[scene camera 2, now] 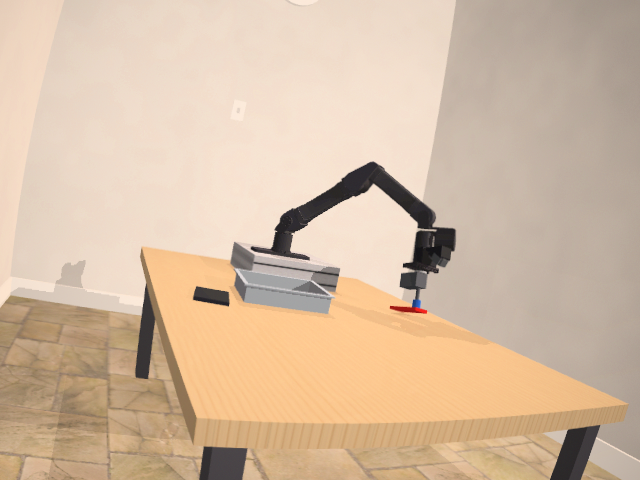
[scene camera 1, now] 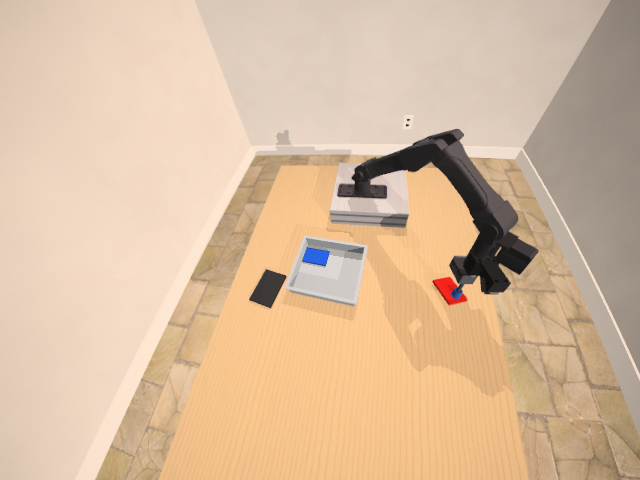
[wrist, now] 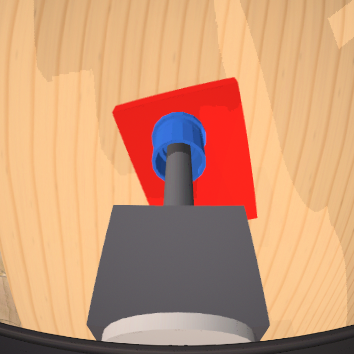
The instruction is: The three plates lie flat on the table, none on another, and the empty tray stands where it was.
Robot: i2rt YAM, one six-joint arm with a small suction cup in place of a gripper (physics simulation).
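Places are measured from the arm's base along level axes (x up, y left, z back), in millimetres.
Pixels of known places: hand at its tool point: (scene camera 2: 415,312) (scene camera 1: 453,297) (wrist: 178,127); arm's base at its link origin: (scene camera 2: 280,254) (scene camera 1: 362,191).
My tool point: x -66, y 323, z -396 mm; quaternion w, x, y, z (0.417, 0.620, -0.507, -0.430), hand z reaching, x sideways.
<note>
For each thing: its middle in the pictures, then the offset to it from my tool point. Level surfaces: height alone.
- flat red plate at the middle of its body: (wrist: 193,166) (scene camera 2: 408,309) (scene camera 1: 449,290) dz +23, dx +1, dy -12 mm
- wooden table at its surface level: dx -19 mm
- blue plate at the middle of its body: (scene camera 1: 316,256) dz +115, dx -11, dy -478 mm
- grey tray at the middle of its body: (scene camera 2: 280,290) (scene camera 1: 328,269) dz +56, dx +6, dy -420 mm
- black plate at the middle of its body: (scene camera 2: 211,295) (scene camera 1: 268,287) dz -32, dx -14, dy -631 mm
My suction cup (scene camera 1: 456,293) (scene camera 2: 416,303) (wrist: 178,140) sits on a flat red plate (scene camera 1: 445,285) (scene camera 2: 406,309) (wrist: 225,147) and holds it at the right side of the wooden table (scene camera 1: 335,387) (scene camera 2: 335,371) (wrist: 53,175). The plate is level and at the table top or just above it; I cannot tell whether it touches. A blue plate (scene camera 1: 316,256) lies inside the grey tray (scene camera 1: 323,296) (scene camera 2: 281,299), at its far left corner, hidden in scene camera 2. A black plate (scene camera 1: 268,288) (scene camera 2: 210,295) lies flat on the table left of the tray.
The arm's base stands on a grey block (scene camera 1: 370,209) (scene camera 2: 258,258) at the back of the table, behind the tray. The table's right edge runs close to the red plate. Stone floor lies beyond it.
</note>
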